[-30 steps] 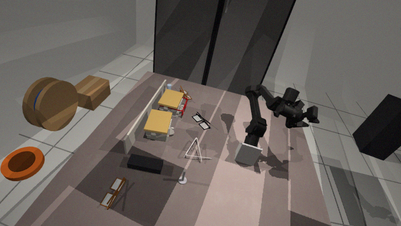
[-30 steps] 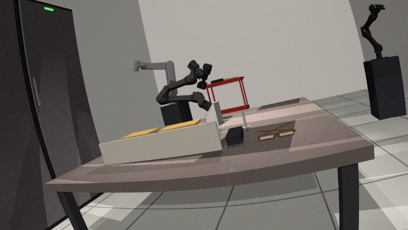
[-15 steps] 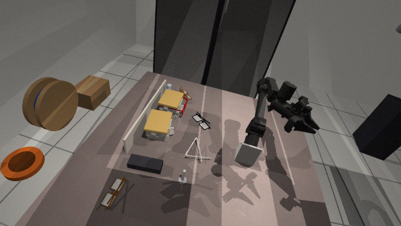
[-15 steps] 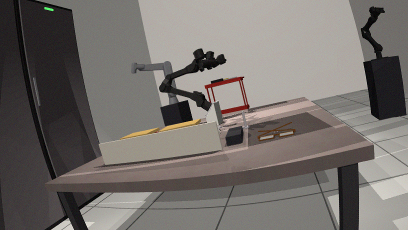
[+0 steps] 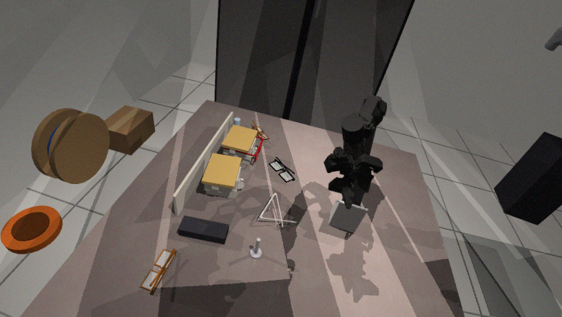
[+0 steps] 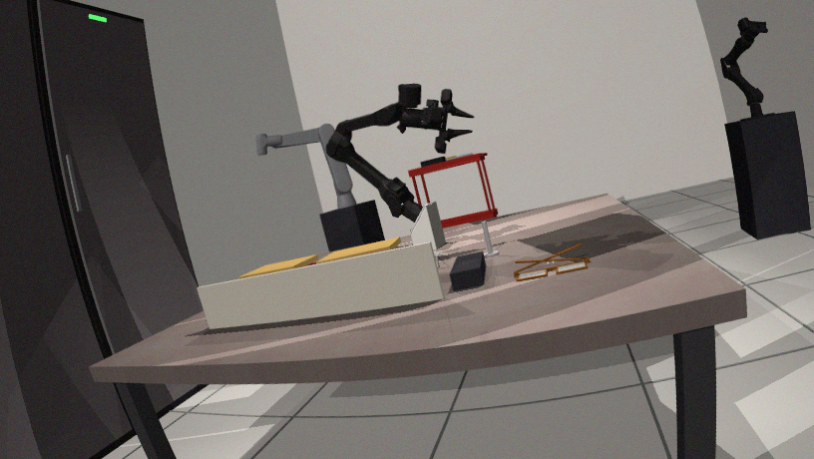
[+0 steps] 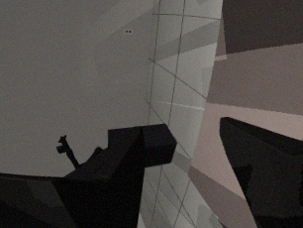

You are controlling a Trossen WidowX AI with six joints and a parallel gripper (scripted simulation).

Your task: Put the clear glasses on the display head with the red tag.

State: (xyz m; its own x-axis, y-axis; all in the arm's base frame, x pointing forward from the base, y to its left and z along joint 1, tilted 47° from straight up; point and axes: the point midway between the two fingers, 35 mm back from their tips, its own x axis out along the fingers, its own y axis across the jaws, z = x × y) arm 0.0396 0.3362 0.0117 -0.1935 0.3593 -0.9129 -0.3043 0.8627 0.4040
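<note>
The small metal post lies 21 cm ahead of my gripper tip, 2 cm to the left of it and 32 cm below it. The rest, counted from my gripper tip: dark box (41 cm ahead, 3 cm to the left, 33 cm below); then white panel (57 cm ahead, 28 cm to the right, 29 cm below).
</note>
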